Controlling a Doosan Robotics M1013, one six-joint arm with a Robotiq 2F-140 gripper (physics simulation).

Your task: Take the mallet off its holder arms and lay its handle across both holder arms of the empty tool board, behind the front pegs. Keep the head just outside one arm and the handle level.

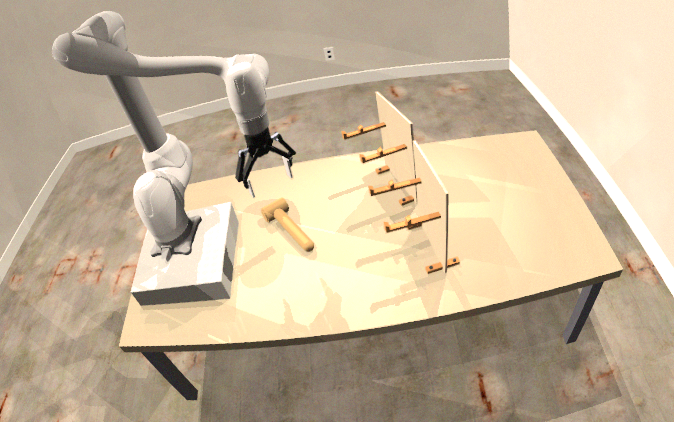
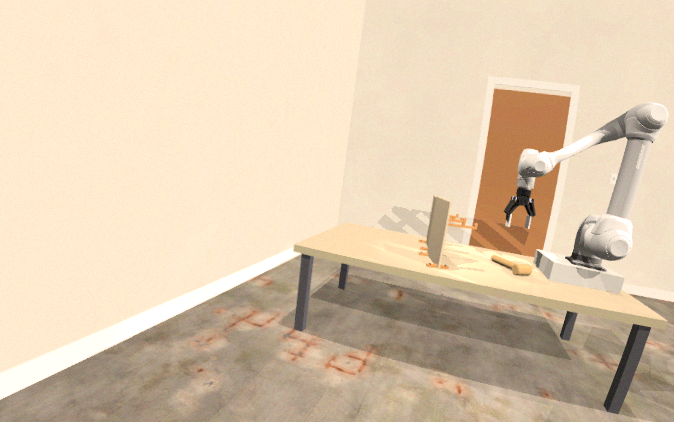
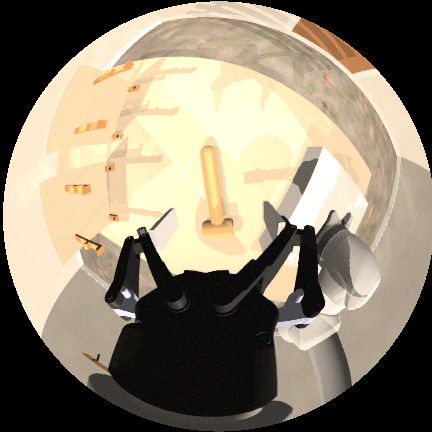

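Pixels of known places: gripper, between the fingertips: (image 1: 271, 185) (image 2: 517, 227) (image 3: 217, 213); arm's base, origin of its link: (image 1: 176, 237) (image 2: 584, 264) (image 3: 327, 241).
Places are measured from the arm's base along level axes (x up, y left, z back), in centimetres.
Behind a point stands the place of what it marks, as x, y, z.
Observation:
The wooden mallet lies on the table, clear of all holder arms; its handle (image 1: 295, 231) @(-4.9, 4.4, -43.6) (image 2: 502, 261) @(-6.0, 8.1, -43.9) (image 3: 211, 185) @(-4.7, 6.8, -42.3) points away from the arm's base, and its head (image 1: 275, 210) @(-4.3, 15.1, -35.1) (image 2: 521, 269) @(-5.1, 21.5, -34.8) (image 3: 218, 228) @(-3.7, 16.4, -34.4) is at the base end. My gripper (image 1: 270, 181) @(14.0, 5.7, -39.8) (image 2: 518, 223) @(14.0, 5.7, -39.8) (image 3: 217, 213) @(14.0, 5.7, -39.8) is open and empty, pointing down, high above the table near the head. Two upright tool boards, a back one (image 1: 395, 120) @(19.6, 28.4, -79.7) and a front one (image 1: 432, 196) @(13.1, -4.3, -88.5), stand side by side. Each has two orange holder arms with pegs, such as one arm (image 1: 364, 131) @(12.9, 33.5, -68.3) and another arm (image 1: 412, 221) @(11.6, -12.3, -82.1). Both boards hold no tool.
The arm's white base block (image 1: 182, 270) @(-0.3, -15.8, -7.6) (image 2: 580, 272) @(-1.8, 14.0, -5.1) stands on the table (image 1: 525, 200) @(-9.1, 15.4, -126.1) (image 2: 370, 242) @(-9.0, 20.9, -118.4) beyond the mallet head. Small orange feet (image 1: 434, 267) @(-7.9, -13.0, -88.2) (image 3: 117, 135) @(-7.6, 6.6, -81.5) stick out at the bottom of the boards. The holder arms project towards the mallet's side of the table.

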